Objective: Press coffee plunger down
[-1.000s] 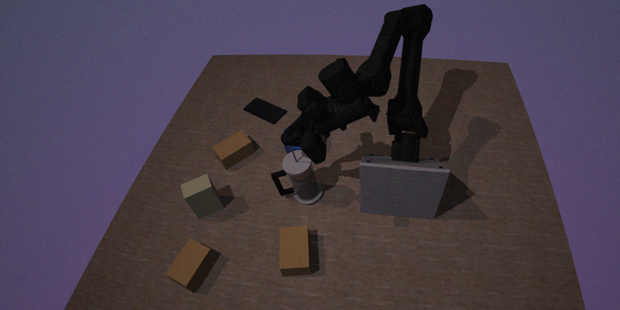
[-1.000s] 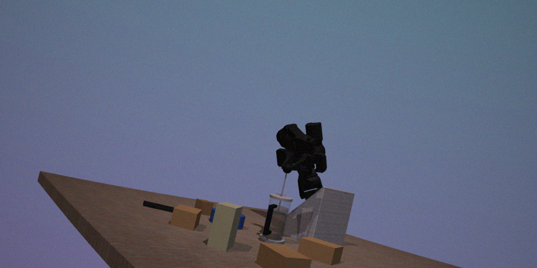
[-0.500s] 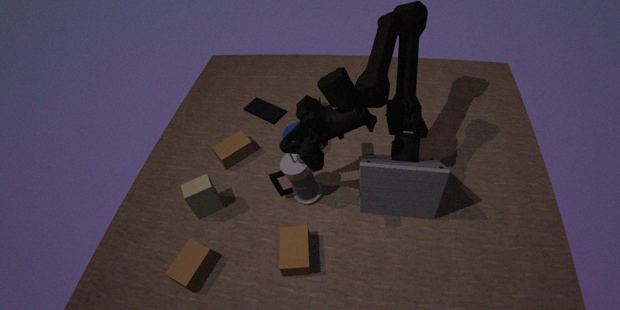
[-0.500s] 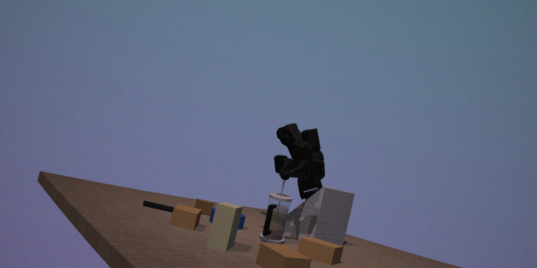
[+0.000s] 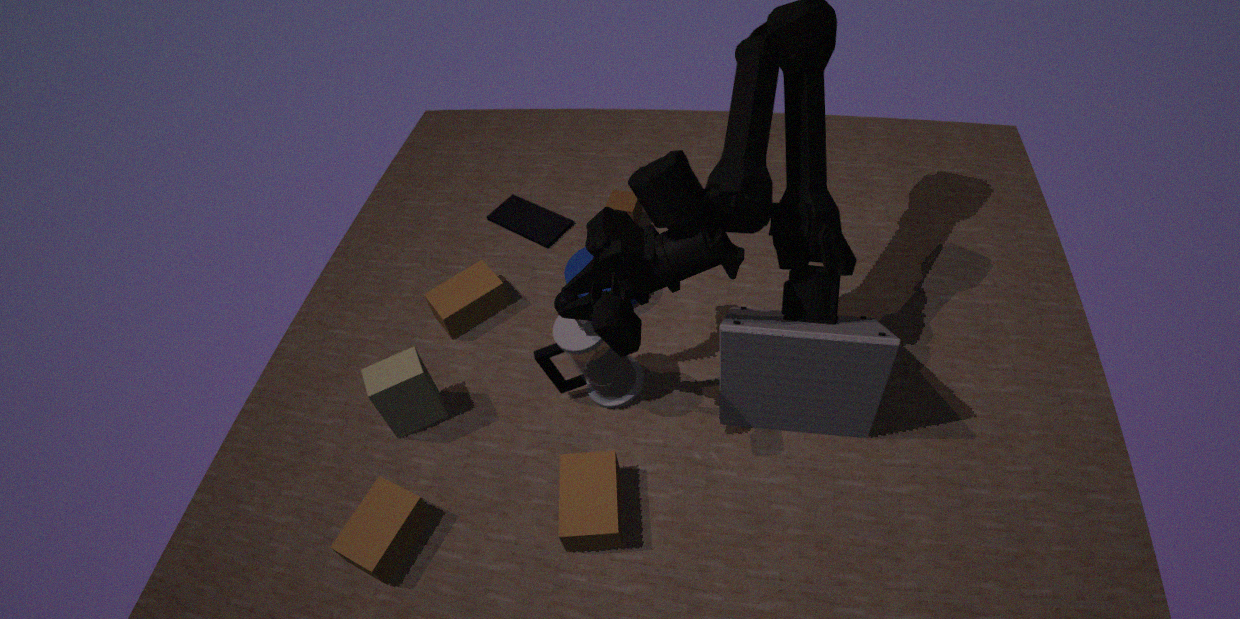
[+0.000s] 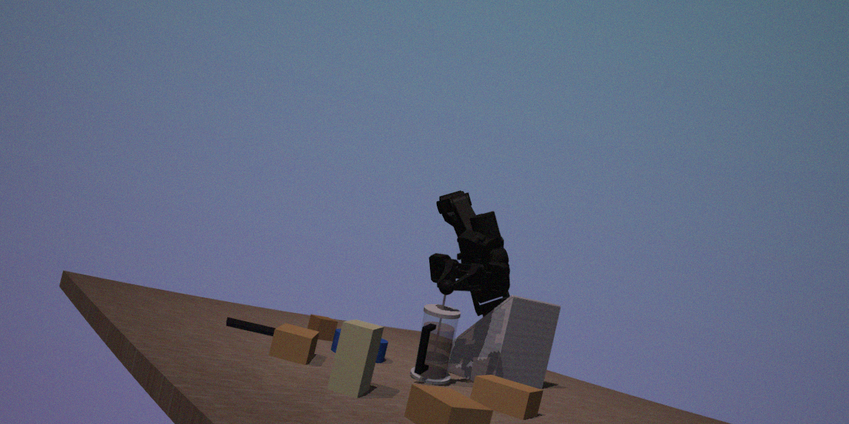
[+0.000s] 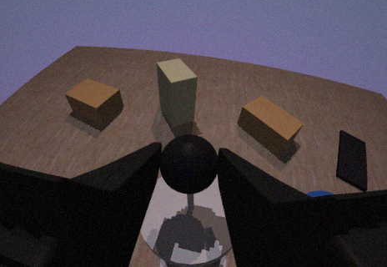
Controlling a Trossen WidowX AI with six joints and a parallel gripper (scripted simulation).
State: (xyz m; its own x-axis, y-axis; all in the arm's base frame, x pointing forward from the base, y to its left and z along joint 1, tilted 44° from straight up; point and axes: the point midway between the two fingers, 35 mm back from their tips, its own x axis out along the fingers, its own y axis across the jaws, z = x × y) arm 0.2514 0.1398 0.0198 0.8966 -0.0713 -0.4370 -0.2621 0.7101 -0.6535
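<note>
Right now the glass coffee press is 10 mm behind my gripper tip and 100 mm below it. Round my gripper tip: blue cylinder 40 mm ahead, 200 mm to the right, 170 mm below; flat black slab 220 mm ahead, 320 mm to the right, 190 mm below.
</note>
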